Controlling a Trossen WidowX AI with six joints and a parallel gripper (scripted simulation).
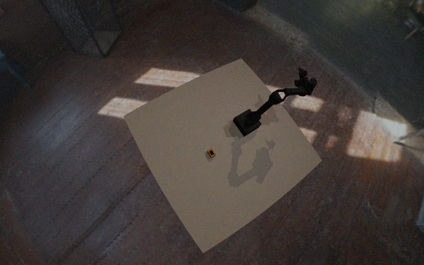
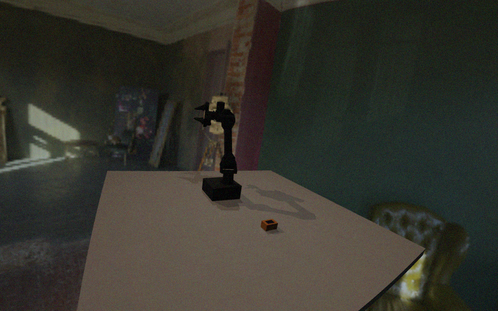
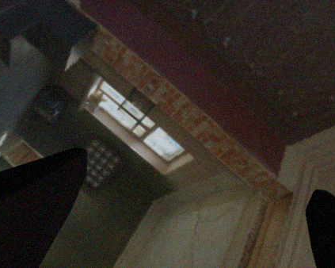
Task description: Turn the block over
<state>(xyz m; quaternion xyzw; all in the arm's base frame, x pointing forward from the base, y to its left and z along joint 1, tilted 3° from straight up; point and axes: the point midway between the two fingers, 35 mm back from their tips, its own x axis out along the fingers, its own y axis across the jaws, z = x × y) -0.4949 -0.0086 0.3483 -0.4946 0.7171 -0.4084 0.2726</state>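
My gripper tip is 89 cm short of the orange block, 39 cm above it and 7 cm to the right of it.
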